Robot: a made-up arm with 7 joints. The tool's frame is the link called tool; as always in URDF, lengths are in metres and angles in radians. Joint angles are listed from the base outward.
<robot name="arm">
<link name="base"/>
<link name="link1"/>
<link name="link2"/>
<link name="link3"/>
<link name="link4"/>
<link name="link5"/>
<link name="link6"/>
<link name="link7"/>
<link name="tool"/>
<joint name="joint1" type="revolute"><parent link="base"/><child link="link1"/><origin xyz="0 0 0.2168" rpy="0 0 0"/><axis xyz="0 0 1"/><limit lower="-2.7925" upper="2.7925"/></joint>
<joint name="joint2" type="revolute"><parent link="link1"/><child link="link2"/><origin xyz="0 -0.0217 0.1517" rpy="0 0 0"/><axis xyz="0 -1 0"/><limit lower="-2.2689" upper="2.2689"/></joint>
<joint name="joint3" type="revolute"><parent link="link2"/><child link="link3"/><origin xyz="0 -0.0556 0.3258" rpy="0 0 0"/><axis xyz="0 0 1"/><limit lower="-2.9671" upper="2.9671"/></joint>
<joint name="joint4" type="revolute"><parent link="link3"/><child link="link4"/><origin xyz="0.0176 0.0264 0.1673" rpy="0 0 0"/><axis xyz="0 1 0"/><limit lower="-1.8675" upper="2.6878"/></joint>
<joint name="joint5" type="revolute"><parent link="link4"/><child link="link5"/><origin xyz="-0.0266 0.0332 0.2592" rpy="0 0 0"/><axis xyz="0 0 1"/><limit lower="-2.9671" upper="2.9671"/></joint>
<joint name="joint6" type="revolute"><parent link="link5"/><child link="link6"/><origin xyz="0 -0.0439 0.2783" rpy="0 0 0"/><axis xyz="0 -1 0"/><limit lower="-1.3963" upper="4.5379"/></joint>
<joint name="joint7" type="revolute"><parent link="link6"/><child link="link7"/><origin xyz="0.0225 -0.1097 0.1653" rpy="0 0 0"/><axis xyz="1 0 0"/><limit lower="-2.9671" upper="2.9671"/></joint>
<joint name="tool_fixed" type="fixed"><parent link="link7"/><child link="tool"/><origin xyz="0 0 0" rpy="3.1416 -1.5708 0"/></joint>
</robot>
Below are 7 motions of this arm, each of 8 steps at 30 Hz.
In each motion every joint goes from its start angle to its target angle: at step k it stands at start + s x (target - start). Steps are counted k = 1, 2, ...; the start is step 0. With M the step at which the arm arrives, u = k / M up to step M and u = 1 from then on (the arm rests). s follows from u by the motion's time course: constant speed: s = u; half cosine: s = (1 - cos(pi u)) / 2; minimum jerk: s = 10 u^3 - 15 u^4 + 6 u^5.
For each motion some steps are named. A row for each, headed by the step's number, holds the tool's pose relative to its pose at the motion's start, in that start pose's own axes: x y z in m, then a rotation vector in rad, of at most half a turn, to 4 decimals.
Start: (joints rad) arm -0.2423 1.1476 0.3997 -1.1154 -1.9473 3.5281 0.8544
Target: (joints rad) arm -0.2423 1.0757 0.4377 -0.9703 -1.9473 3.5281 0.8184
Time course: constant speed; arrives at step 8
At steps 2, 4, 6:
2: -0.0206 -0.0138 0.0007 -0.0057 0.0194 0.0412
4: -0.0407 -0.0288 0.0017 -0.0118 0.0388 0.0823
6: -0.0602 -0.0448 0.0030 -0.0184 0.0583 0.1232

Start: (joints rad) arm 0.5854 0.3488 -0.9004 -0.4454 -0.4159 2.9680 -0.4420
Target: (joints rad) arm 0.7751 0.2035 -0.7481 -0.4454 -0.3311 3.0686 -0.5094
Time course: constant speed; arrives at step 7
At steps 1, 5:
1: 0.0029 -0.0047 -0.0240 -0.0494 -0.0330 -0.0018
5: 0.0250 -0.0318 -0.1160 -0.2466 -0.1703 -0.0219

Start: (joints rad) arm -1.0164 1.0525 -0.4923 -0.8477 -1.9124 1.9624 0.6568
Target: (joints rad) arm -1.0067 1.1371 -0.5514 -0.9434 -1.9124 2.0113 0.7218
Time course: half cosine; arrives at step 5
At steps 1, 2, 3, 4, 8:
1: 0.0017 0.0079 -0.0019 -0.0089 0.0072 -0.0060
2: 0.0066 0.0282 -0.0072 -0.0316 0.0262 -0.0219
3: 0.0133 0.0523 -0.0146 -0.0584 0.0501 -0.0423
4: 0.0191 0.0710 -0.0212 -0.0790 0.0697 -0.0594
8: 0.0214 0.0779 -0.0238 -0.0866 0.0772 -0.0661

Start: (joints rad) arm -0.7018 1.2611 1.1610 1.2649 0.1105 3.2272 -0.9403
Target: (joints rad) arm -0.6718 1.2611 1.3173 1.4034 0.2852 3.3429 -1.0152
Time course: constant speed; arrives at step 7
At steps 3, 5, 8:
3: 0.0204 -0.0094 -0.0409 -0.0538 -0.0898 0.0159
5: 0.0374 -0.0150 -0.0673 -0.0850 -0.1507 0.0226
8: 0.0568 -0.0197 -0.0929 -0.1123 -0.2121 0.0263

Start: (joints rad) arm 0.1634 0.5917 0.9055 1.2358 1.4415 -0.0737 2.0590
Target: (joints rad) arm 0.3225 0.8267 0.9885 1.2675 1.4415 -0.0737 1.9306
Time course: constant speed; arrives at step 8
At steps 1, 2, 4, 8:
1: -0.0152 0.0194 0.0260 -0.0203 0.0202 -0.0422
2: -0.0294 0.0398 0.0517 -0.0405 0.0402 -0.0846
4: -0.0545 0.0835 0.1018 -0.0804 0.0793 -0.1698
8: -0.0913 0.1806 0.1960 -0.1586 0.1544 -0.3415

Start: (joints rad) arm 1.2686 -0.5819 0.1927 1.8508 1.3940 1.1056 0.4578
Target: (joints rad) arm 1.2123 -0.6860 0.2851 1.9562 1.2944 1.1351 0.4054
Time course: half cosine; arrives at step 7
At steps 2, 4, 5, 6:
2: 0.0073 0.0182 0.0056 -0.0384 0.0051 -0.0048
4: 0.0218 0.0592 0.0165 -0.1245 0.0107 -0.0166
5: 0.0277 0.0786 0.0209 -0.1649 0.0106 -0.0227
6: 0.0314 0.0921 0.0237 -0.1928 0.0095 -0.0271

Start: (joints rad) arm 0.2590 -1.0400 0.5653 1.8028 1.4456 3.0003 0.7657
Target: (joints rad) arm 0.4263 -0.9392 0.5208 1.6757 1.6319 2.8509 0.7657
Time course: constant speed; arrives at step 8
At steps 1, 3, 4, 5, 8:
1: -0.0080 -0.0029 -0.0070 -0.0104 -0.0134 0.0168
3: -0.0238 -0.0086 -0.0220 -0.0327 -0.0429 0.0511
4: -0.0315 -0.0114 -0.0300 -0.0446 -0.0590 0.0686
5: -0.0391 -0.0140 -0.0385 -0.0569 -0.0760 0.0862
8: -0.0612 -0.0216 -0.0660 -0.0970 -0.1324 0.1396

